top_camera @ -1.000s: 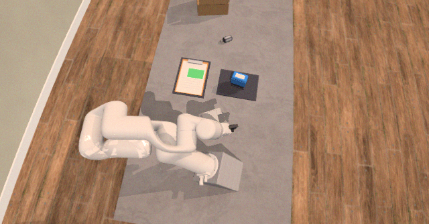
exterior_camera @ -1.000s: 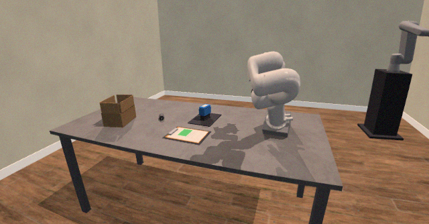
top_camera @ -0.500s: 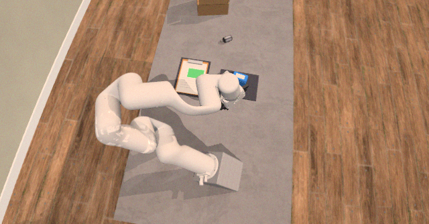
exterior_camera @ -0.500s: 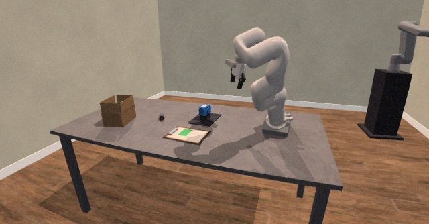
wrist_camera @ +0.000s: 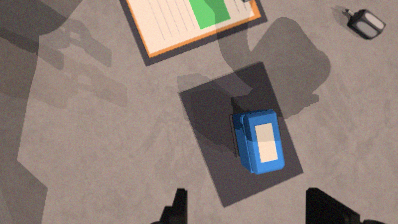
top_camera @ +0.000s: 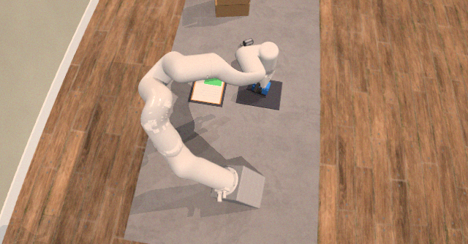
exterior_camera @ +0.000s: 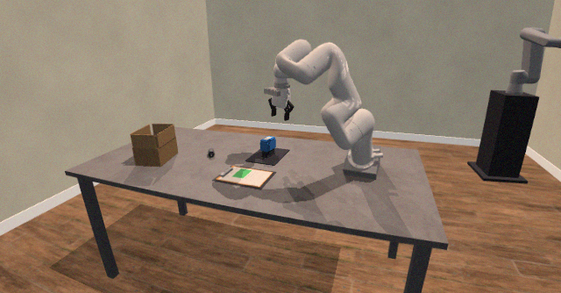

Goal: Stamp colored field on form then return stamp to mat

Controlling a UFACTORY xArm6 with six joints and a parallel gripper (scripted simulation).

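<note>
Now: the blue stamp 18 cm below my hand, 7 cm ahead of it and 1 cm to the right of it. Round my hand: dark mat 23 cm below, 7 cm ahead, 1 cm to the right; cardboard box 67 cm ahead, 16 cm to the left, 16 cm below; clipboard 25 cm to the left, 23 cm below, 12 cm ahead.
</note>
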